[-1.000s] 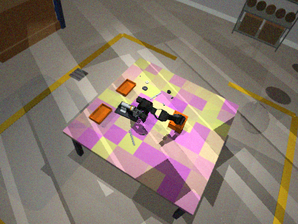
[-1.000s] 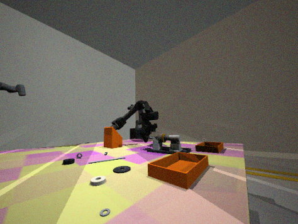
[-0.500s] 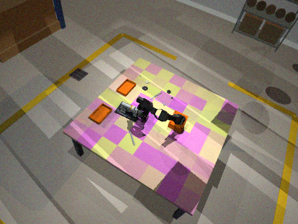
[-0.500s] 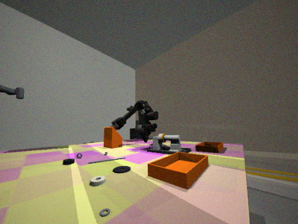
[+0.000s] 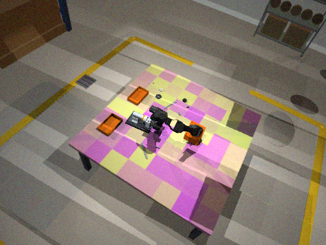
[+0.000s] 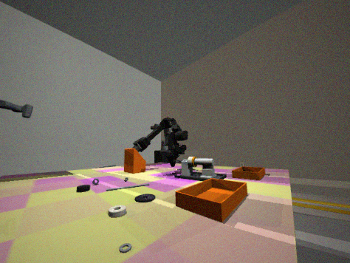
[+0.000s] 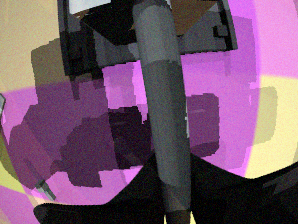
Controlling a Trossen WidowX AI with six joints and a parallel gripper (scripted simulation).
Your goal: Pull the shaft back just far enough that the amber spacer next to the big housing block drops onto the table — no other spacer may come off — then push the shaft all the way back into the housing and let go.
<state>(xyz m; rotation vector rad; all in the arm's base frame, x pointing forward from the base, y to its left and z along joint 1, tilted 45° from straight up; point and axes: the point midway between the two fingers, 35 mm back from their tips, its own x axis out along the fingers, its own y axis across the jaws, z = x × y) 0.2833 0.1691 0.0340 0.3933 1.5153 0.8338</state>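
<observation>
The grey shaft is 60 mm ahead of my gripper tip, 30 mm above it and 20 mm to the left of it. Also, from my gripper tip: black disc (310 mm to the right, 260 mm ahead, 40 mm below); then amber spacer (150 mm ahead, 40 mm to the left, 30 mm above).
</observation>
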